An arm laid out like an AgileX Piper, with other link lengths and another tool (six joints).
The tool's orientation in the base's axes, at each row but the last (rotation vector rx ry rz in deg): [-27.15 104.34 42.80]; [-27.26 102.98 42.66]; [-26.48 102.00 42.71]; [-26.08 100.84 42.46]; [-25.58 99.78 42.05]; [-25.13 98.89 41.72]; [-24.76 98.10 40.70]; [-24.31 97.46 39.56]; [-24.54 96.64 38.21]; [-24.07 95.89 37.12]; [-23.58 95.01 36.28]
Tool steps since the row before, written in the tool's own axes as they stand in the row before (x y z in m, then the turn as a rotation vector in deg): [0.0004 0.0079 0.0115 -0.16 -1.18 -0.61]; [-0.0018 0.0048 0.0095 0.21 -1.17 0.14]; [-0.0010 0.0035 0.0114 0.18 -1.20 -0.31]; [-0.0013 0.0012 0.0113 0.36 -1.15 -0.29]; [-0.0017 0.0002 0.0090 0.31 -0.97 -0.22]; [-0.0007 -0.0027 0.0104 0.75 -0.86 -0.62]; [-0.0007 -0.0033 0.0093 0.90 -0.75 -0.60]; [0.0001 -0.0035 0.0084 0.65 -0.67 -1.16]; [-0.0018 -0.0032 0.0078 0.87 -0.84 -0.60]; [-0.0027 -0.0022 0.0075 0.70 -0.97 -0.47]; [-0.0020 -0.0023 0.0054 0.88 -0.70 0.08]
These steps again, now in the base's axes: [0.0027 0.0137 -0.0011 0.39 -1.28 -0.02]; [0.0041 0.0100 0.0008 0.77 -0.74 -0.53]; [0.0061 0.0103 -0.0005 0.49 -1.07 -0.42]; [0.0076 0.0085 -0.0006 0.42 -1.01 -0.58]; [0.0068 0.0061 0.0002 0.37 -0.84 -0.50]; [0.0094 0.0049 -0.0016 -0.11 -0.99 -0.83]; [0.0091 0.0036 -0.0014 -0.21 -0.88 -0.95]; [0.0084 0.0028 -0.0020 -0.62 -1.20 -0.62]; [0.0083 0.0024 0.0002 -0.14 -0.96 -0.94]; [0.0077 0.0028 0.0014 0.08 -0.99 -0.81]; [0.0060 0.0013 0.0010 0.32 -0.43 -0.99]
